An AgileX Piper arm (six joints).
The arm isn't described. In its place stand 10 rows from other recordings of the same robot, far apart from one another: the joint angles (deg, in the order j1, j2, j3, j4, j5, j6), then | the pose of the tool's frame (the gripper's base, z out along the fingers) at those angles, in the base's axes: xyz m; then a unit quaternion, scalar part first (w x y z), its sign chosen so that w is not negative.
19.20 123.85 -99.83 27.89 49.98 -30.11 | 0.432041, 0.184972, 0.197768, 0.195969, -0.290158, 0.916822, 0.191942
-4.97 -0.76 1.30 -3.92 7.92 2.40 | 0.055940, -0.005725, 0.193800, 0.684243, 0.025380, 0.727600, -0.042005
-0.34 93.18 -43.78 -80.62 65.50 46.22 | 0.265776, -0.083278, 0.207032, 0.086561, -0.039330, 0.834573, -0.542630
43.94 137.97 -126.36 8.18 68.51 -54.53 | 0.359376, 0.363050, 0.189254, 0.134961, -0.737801, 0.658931, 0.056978
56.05 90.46 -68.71 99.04 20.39 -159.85 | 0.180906, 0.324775, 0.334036, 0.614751, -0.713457, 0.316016, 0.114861
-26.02 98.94 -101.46 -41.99 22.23 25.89 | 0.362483, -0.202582, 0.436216, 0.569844, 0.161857, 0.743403, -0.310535
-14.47 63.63 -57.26 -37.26 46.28 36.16 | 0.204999, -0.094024, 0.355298, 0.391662, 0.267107, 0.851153, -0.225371
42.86 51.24 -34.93 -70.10 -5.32 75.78 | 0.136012, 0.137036, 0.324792, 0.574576, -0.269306, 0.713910, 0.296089
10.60 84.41 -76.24 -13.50 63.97 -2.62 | 0.296405, 0.036051, 0.334290, 0.204204, -0.141480, 0.963498, -0.099774
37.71 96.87 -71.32 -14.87 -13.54 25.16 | 0.316816, 0.251863, 0.319526, 0.592175, -0.194801, 0.725793, 0.290871
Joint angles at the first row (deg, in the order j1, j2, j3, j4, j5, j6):
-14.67, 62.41, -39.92, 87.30, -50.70, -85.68
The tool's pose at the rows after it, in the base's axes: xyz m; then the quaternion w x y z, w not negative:
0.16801, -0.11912, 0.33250, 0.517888, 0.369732, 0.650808, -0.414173
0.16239, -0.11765, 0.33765, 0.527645, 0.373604, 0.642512, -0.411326
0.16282, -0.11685, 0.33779, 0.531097, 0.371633, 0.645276, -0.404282
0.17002, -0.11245, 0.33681, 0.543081, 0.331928, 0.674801, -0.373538
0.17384, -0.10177, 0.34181, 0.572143, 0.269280, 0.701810, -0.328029
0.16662, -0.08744, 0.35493, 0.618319, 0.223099, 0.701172, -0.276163
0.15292, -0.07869, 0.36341, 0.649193, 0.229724, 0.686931, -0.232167
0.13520, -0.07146, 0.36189, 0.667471, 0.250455, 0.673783, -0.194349
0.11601, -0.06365, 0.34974, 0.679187, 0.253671, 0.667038, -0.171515
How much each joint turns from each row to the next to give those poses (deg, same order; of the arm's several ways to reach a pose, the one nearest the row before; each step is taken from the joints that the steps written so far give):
0.00, -2.67, 0.00, 0.24, -2.39, 0.00
0.00, -1.57, 0.00, 0.03, 0.00, 0.00
0.00, -0.22, 0.01, 0.24, 0.93, 0.00
-0.34, -0.45, -0.01, 0.34, 6.94, -2.37
-0.23, -2.32, 0.04, 0.23, 9.97, -3.49
-0.08, -4.51, 0.00, 0.62, 8.94, -1.41
-0.13, -4.28, 0.36, 3.84, 3.59, -0.14
-0.01, -4.87, 2.12, 4.69, 1.37, -0.09
0.00, -5.77, 4.33, 2.08, 1.53, 0.00

